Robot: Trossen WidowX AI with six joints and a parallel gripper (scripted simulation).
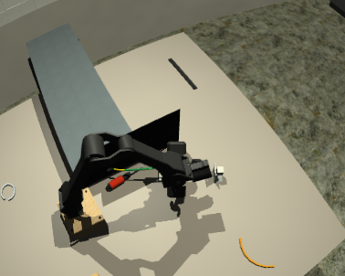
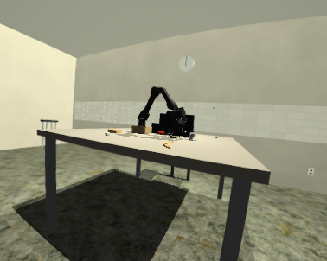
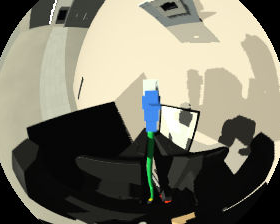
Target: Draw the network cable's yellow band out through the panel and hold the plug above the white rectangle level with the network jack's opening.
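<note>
Right now my hand is 20 mm past the white rectangle, 10 mm to the right of it and 60 mm above it. Round my hand: black bar (240 mm ahead, 440 mm to the left, 60 mm below); blue plug (40 mm ahead, 10 mm to the right, 10 mm below); network jack (140 mm ahead, 70 mm to the right, 20 mm below).
</note>
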